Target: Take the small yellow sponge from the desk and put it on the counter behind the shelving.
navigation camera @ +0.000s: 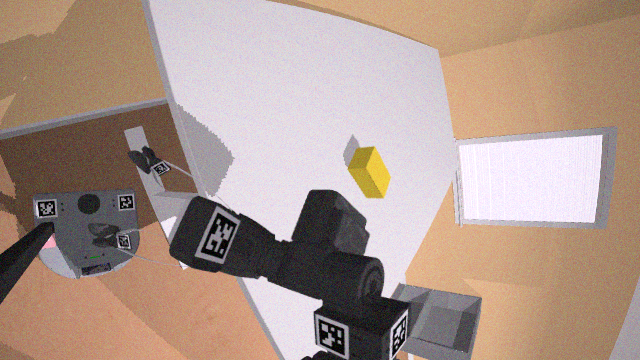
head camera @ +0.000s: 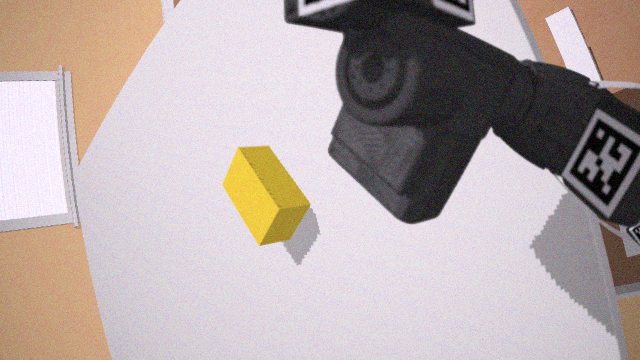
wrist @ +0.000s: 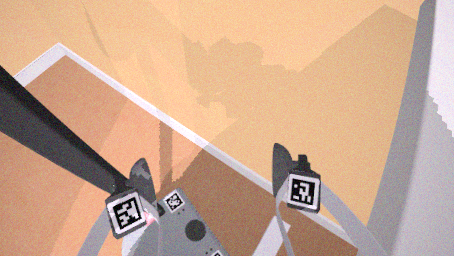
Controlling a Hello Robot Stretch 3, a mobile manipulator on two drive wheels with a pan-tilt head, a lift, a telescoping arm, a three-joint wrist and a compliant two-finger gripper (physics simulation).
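Where they show: gripper, fingertip midpoint: (navigation camera: 112, 189); robot's base at its link origin: (navigation camera: 89, 202).
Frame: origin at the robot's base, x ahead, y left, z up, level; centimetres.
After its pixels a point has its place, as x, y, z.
The small yellow sponge (head camera: 265, 195) {6.1, -45.2, 99.5} (navigation camera: 370, 172) {6.5, -44.6, 99.5} lies on the white desk (head camera: 200, 300) {26.7, -73.1, 95.0} (navigation camera: 300, 100) {19.3, -30.0, 95.0} (wrist: 445, 60), apart from the robot's wrist. My gripper (navigation camera: 123, 197) {5.7, -3.1, 85.6} (wrist: 212, 169) {5.7, -3.1, 85.6} is open and empty, its two fingers spread wide. In the navigation camera it is beyond the desk's long edge, on the robot base's side, and points away from the sponge. In the head camera the dark wrist hangs over the desk to the right of the sponge; the fingertips are out of that view. The sponge does not show in the wrist view. I cannot make out the counter or shelving.
A white window-like panel with a grey frame (head camera: 30, 150) {-4.1, -257.6, 102.2} (navigation camera: 530, 180) {-4.8, -257.8, 147.4} is beyond the desk's far side. A grey open bin (navigation camera: 450, 320) {-172.9, -289.4, 73.5} is beside the wrist at lower right. The robot's base (navigation camera: 75, 220) {-5.1, 4.8, 16.0} (wrist: 175, 225) and dark mast (navigation camera: 25, 260) {-6.6, 11.6, 62.4} (wrist: 50, 135) are near the gripper.
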